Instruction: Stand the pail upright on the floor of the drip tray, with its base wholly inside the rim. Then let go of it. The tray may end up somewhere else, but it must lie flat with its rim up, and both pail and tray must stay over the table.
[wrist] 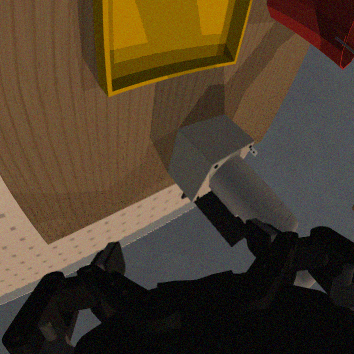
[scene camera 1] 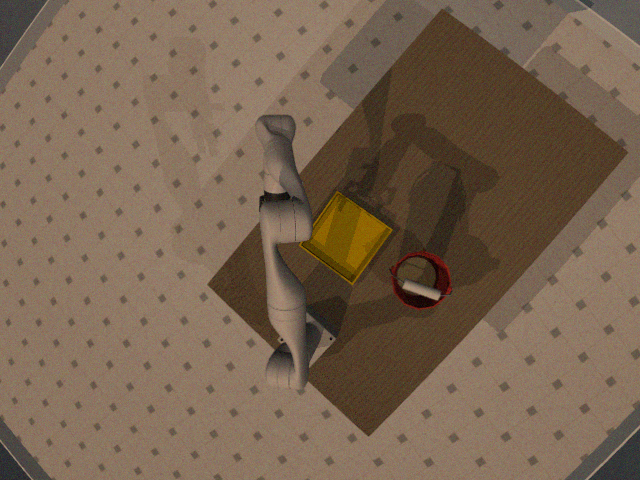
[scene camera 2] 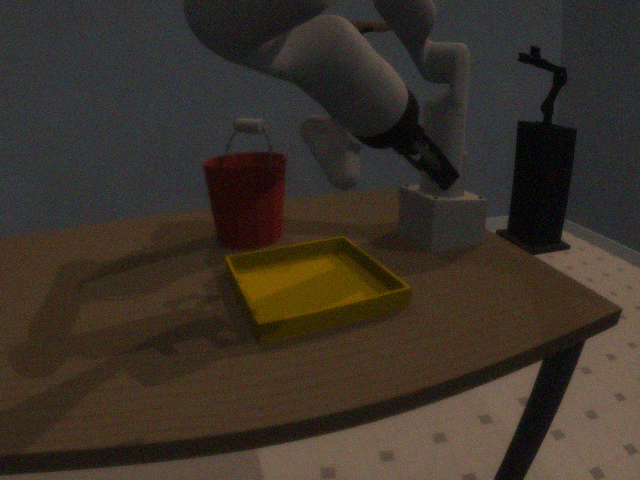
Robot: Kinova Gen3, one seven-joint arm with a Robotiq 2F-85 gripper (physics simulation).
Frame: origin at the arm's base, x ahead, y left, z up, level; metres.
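Seen in the pictures: gripper, between the fingertips: [wrist: 184, 245]; arm's base, origin of its link: [wrist: 224, 169] [scene camera 1: 307, 335] [scene camera 2: 439, 192].
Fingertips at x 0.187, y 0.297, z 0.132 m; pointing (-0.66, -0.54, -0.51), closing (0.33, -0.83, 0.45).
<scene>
Offsets run from my fingertips to a thing's middle. "*": to the spot under its first point. Level surfaces: height alone.
The red pail [scene camera 1: 442, 271] [scene camera 2: 248, 201] [wrist: 312, 25] stands upright on the table beside the drip tray, apart from it. Its wire handle with a white grip @(* dy -0.407, dx +0.199, dz +0.026 m) [scene camera 1: 421, 289] [scene camera 2: 248, 125] is raised above the rim. The yellow square drip tray @(dy -0.134, dx +0.128, dz -0.220 m) [scene camera 1: 347, 235] [scene camera 2: 336, 316] [wrist: 170, 30] lies flat on the table with its rim up, and its floor is empty. My gripper [scene camera 2: 450, 179] [wrist: 184, 245] is open and empty. It hangs in the air, tilted down near the robot's base and away from pail and tray. In scene camera 1 the arm hides it.
The arm's pale base block [scene camera 1: 321, 336] [scene camera 2: 439, 223] [wrist: 200, 145] stands at the table's edge, near the tray. The wooden table @(dz -0.237 m) [scene camera 1: 491, 103] [scene camera 2: 465, 320] [wrist: 45, 125] carries pail and tray. A black pedestal [scene camera 2: 540, 180] with a thin dark stand stands beyond the table.
</scene>
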